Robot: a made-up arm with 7 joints. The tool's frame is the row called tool. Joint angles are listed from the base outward.
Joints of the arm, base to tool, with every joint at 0 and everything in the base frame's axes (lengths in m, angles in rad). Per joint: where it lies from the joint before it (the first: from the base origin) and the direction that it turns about. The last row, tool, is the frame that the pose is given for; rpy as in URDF.
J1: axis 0 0.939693 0.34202 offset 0.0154 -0.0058 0.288
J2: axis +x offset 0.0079 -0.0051 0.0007
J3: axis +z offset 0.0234 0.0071 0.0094
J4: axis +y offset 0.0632 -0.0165 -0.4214
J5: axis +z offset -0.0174 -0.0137 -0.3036
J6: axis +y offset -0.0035 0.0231 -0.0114
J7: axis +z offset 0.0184 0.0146 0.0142
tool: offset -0.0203 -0.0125 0.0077 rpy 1.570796 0 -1.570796
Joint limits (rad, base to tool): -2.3..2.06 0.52..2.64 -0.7..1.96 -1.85..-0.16 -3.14..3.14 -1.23..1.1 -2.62..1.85
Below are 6 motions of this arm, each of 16 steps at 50 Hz.
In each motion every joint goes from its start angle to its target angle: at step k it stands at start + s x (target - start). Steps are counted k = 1, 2, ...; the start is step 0. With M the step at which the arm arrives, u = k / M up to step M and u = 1 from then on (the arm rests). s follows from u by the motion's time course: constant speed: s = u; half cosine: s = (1 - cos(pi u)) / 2; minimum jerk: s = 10 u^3 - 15 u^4 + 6 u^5.
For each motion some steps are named. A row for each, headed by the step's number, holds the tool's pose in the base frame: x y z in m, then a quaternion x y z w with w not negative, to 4 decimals.
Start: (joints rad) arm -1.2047 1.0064 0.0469 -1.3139 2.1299 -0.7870 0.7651
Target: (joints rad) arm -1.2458 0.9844 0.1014 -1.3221 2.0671 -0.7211 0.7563
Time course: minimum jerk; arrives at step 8
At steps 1, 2, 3, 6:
1: 0.5359 0.1971 0.5730 -0.0609 -0.4131 0.8937 0.1639
2: 0.5347 0.1968 0.5753 -0.0630 -0.4153 0.8927 0.1631
3: 0.5324 0.1964 0.5797 -0.0669 -0.4197 0.8907 0.1615
6: 0.5235 0.1953 0.5952 -0.0805 -0.4348 0.8834 0.1552

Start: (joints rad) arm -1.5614 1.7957 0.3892 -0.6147 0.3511 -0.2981 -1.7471
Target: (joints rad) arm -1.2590 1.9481 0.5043 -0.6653 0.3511 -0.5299 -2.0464
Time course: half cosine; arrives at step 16
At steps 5, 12, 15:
5: -0.0229 0.5551 0.7148 -0.7212 -0.4307 0.3781 0.3892
12: -0.0615 0.5338 0.7309 -0.5991 -0.5627 0.4419 0.3594
15: -0.0685 0.5271 0.7363 -0.5699 -0.5897 0.4512 0.3521

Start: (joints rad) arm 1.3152 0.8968 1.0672 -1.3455 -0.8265 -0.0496 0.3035
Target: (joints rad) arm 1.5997 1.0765 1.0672 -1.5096 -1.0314 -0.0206 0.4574
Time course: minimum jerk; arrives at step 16
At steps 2, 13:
2: -0.1719 0.5616 0.2095 -0.4808 0.1513 0.8510 0.1477
13: -0.1095 0.5513 0.2561 -0.3135 0.2080 0.9011 0.2154

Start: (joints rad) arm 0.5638 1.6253 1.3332 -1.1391 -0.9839 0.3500 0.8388
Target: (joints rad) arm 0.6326 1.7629 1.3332 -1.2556 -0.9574 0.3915 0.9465
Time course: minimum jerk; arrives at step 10
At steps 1, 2, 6, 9, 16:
1: 0.2246 0.5387 0.5469 -0.7999 -0.0564 0.3564 0.4794
2: 0.2279 0.5352 0.5494 -0.7983 -0.0535 0.3539 0.4843
6: 0.2698 0.4884 0.5761 -0.7757 -0.0123 0.3217 0.5427
9: 0.2905 0.4636 0.5856 -0.7631 0.0114 0.3059 0.5691
16: 0.2911 0.4629 0.5858 -0.7628 0.0120 0.3055 0.5698

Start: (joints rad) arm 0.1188 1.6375 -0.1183 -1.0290 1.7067 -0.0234 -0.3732
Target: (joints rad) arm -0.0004 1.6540 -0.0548 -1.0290 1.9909 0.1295 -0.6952
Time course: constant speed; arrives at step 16
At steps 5, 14, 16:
5: 0.3093 0.6072 0.2418 -0.8530 0.4778 0.2070 0.0364
14: 0.3267 0.6013 0.2719 -0.8419 0.5022 0.1937 0.0388
16: 0.3303 0.5999 0.2787 -0.8384 0.5091 0.1904 0.0404

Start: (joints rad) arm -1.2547 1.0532 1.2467 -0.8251 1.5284 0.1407 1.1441
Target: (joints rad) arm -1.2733 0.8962 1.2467 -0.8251 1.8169 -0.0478 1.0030
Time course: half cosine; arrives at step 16
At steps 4, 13, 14, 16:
4: 0.3716 0.5430 0.5033 -0.2604 -0.2703 0.9065 0.1934
13: 0.4429 0.4986 0.4772 -0.3250 -0.1762 0.9063 0.2047
14: 0.4469 0.4957 0.4758 -0.3282 -0.1698 0.9061 0.2058
16: 0.4501 0.4932 0.4746 -0.3309 -0.1645 0.9059 0.2067

